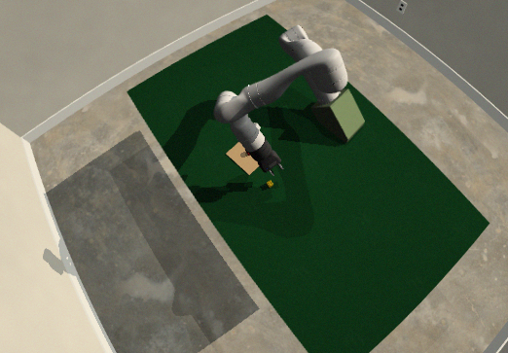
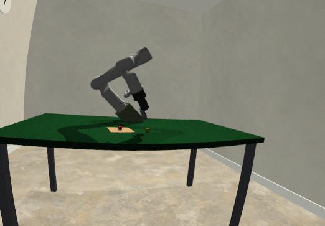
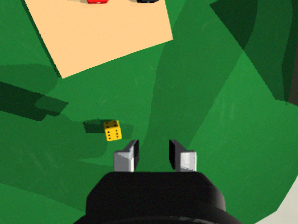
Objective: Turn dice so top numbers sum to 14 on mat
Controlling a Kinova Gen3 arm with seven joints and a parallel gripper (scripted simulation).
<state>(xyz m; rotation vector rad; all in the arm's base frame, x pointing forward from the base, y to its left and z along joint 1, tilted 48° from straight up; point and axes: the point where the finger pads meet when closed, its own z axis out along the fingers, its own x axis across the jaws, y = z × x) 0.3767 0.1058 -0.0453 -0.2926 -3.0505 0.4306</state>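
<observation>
Right now the yellow die is 80 mm below my hand, 40 mm ahead of it and 10 mm to the left of it. Also, from my hand: black die: 140 mm to the right, 80 mm below, 40 mm behind; then tan mat: 150 mm to the right, 90 mm below, 20 mm ahead; then red die: 150 mm to the right, 80 mm below, 20 mm ahead.
</observation>
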